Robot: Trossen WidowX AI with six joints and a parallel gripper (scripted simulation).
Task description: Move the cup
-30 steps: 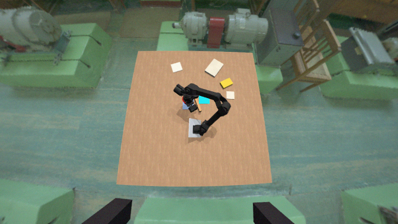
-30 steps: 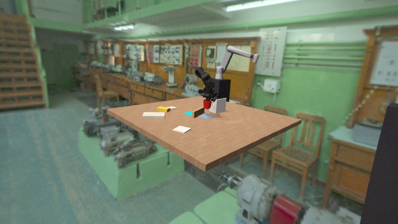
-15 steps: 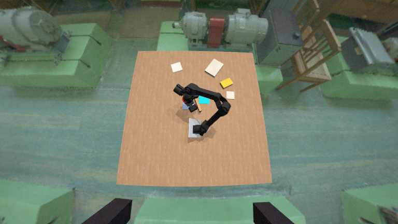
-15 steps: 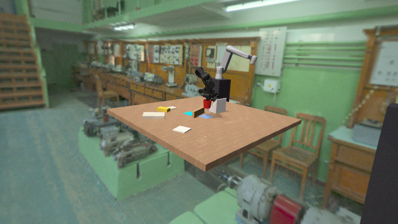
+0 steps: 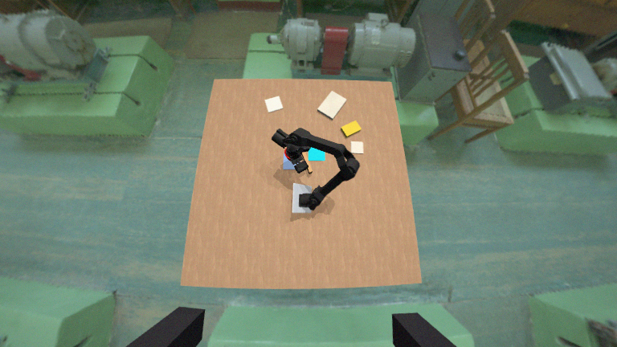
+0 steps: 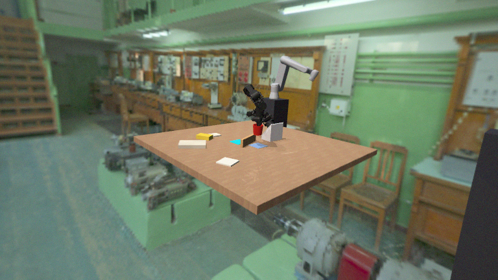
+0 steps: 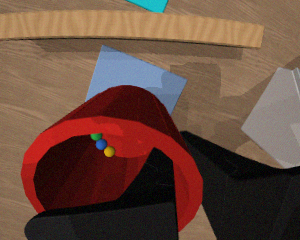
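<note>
Now: gripper tip 8 cm short of the cyan pad, 12 cm to the left of it and 13 cm above it. From my gripper tip the other things lie so: blue pad: 2 cm ahead, 3 cm to the left, 13 cm below; wooden bar: 5 cm ahead, 5 cm to the right, 10 cm below; red cup: 3 cm ahead, 2 cm to the left.
</note>
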